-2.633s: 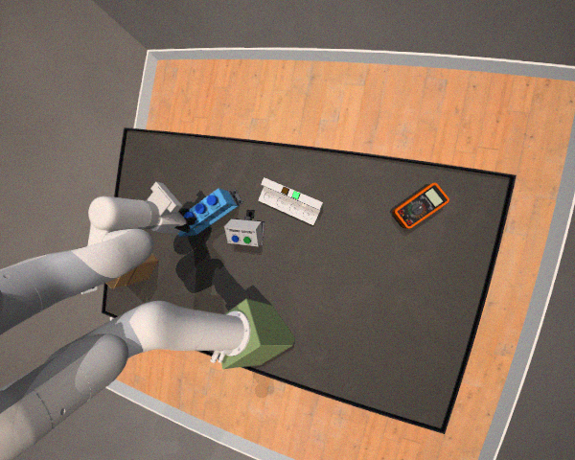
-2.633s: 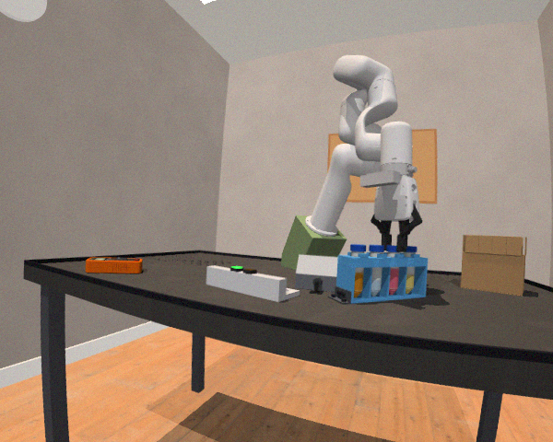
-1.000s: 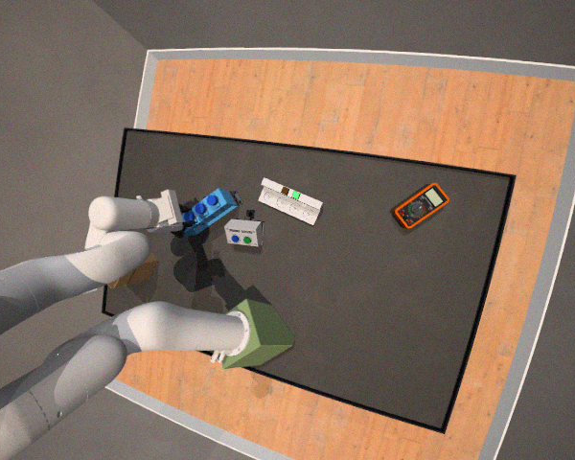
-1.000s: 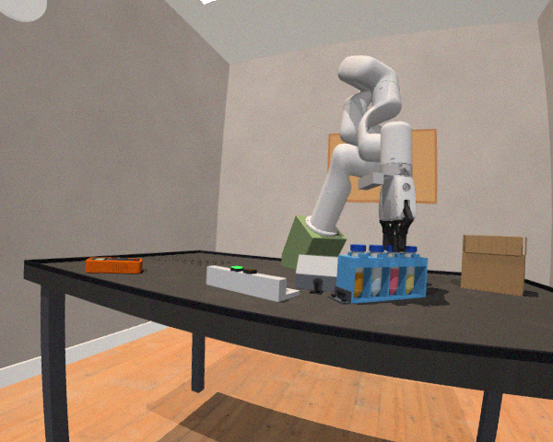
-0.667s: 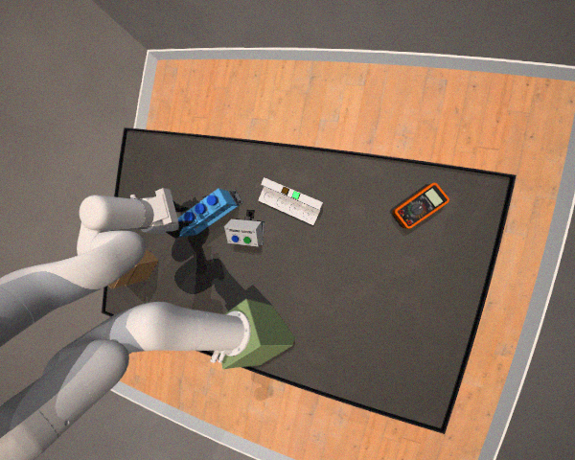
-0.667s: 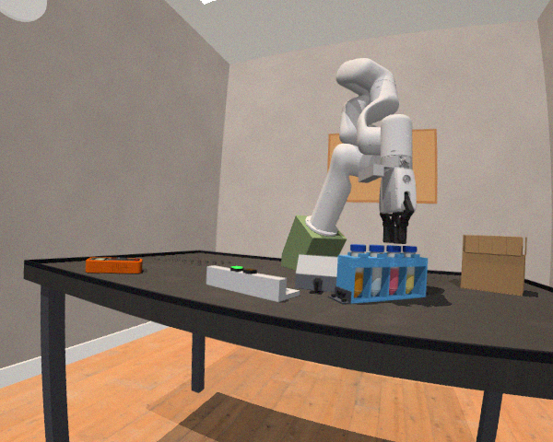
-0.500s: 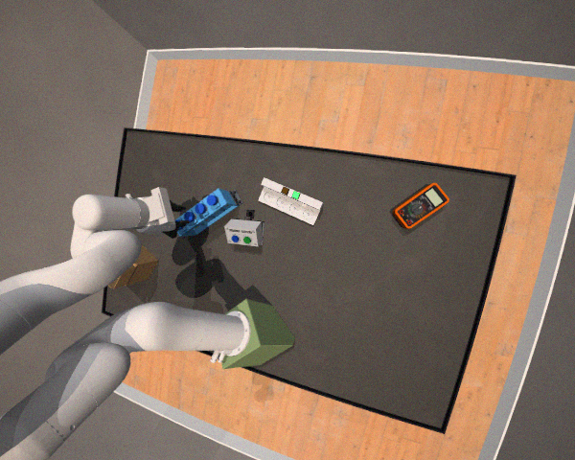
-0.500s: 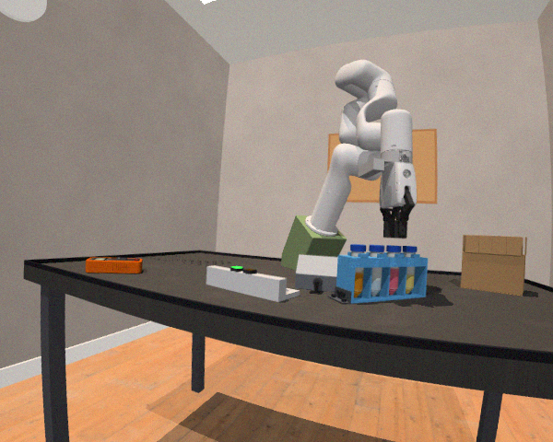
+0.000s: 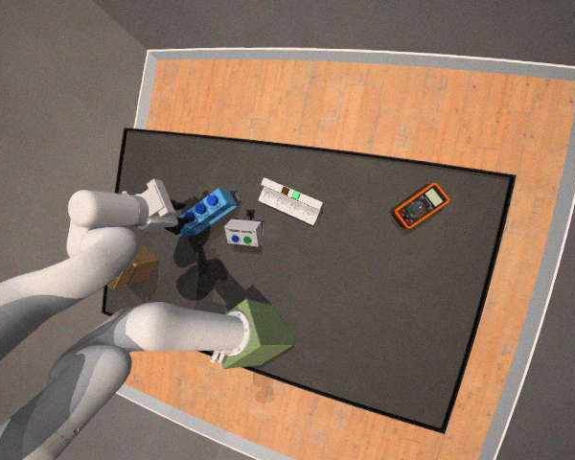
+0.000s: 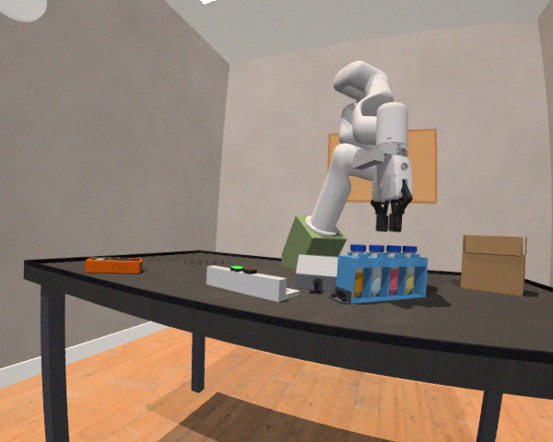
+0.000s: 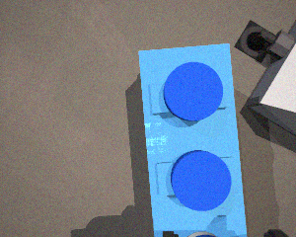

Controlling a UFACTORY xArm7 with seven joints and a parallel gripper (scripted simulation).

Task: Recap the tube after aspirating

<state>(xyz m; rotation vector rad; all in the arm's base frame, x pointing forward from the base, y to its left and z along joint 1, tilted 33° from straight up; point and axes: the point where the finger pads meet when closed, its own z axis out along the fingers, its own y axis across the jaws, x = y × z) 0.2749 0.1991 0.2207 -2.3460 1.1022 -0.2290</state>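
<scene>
The tube neck lies 6 cm ahead of my hand, 6 cm to the right of it and 6 cm below it. The rest, counted from my hand: blue cycle key 4 cm behind, 15 cm to the right, 11 cm below; then blue cap 6 cm ahead, 6 cm to the right, 6 cm below; then key housing 2 cm behind, 17 cm to the right, 12 cm below.
</scene>
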